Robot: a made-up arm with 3 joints.
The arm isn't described. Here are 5 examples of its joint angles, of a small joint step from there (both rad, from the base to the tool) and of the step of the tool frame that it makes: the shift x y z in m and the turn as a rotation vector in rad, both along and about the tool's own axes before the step.
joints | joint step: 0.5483 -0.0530 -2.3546 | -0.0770 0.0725 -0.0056
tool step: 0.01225 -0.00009 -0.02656 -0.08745 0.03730 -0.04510
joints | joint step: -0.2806 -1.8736 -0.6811 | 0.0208 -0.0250 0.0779
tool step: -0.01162 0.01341 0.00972 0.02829 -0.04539 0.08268
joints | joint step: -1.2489 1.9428 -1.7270 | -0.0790 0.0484 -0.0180
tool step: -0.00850 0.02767 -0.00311 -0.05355 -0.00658 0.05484
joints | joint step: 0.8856 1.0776 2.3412 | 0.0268 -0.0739 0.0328
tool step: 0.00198 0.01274 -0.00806 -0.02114 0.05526 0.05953
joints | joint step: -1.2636 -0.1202 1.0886 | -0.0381 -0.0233 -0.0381
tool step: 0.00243 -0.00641 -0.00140 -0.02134 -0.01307 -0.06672
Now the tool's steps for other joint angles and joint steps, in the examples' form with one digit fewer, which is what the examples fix.
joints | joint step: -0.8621 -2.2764 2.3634 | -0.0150 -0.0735 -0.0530
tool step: 0.0105 -0.0006 -0.0157 -0.0343 0.0789 -0.0136
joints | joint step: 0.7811 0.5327 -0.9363 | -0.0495 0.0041 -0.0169
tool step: 0.0048 -0.0028 -0.0116 0.0340 0.0401 -0.0062
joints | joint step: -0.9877 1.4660 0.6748 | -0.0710 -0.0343 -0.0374
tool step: -0.0010 -0.0035 0.0044 0.0108 -0.0576 0.0009
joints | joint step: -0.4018 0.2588 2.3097 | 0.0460 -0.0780 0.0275
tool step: -0.0028 0.0117 -0.0050 -0.0061 0.0554 0.0834
